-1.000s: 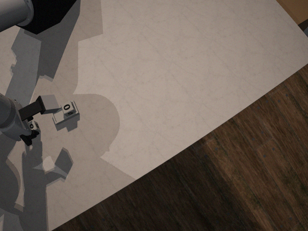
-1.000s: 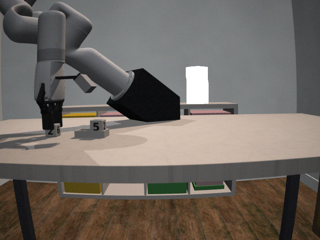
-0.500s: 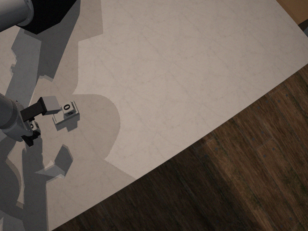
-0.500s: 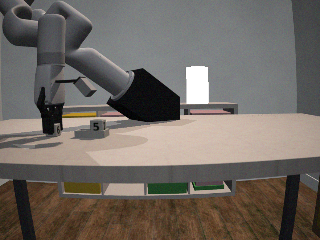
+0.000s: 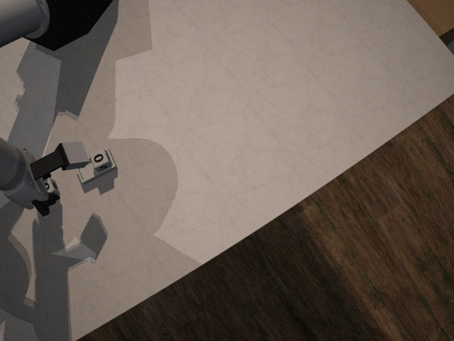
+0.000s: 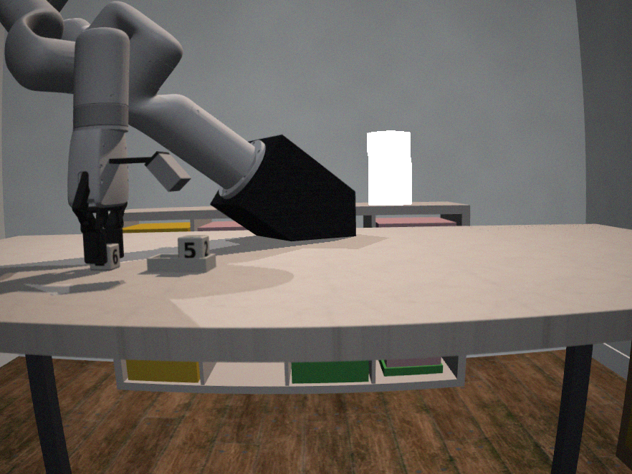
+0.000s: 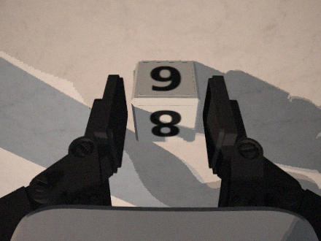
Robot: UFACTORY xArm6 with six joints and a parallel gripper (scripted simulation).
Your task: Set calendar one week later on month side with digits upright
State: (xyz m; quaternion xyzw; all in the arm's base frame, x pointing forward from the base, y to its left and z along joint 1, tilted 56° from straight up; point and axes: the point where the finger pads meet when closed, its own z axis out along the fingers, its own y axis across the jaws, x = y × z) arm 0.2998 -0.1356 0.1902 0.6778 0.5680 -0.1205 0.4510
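Right now the white cube is 1 cm below my hand. From my hand the other things lie so: grey tray 10 cm to the left, 4 cm ahead, 2 cm below.
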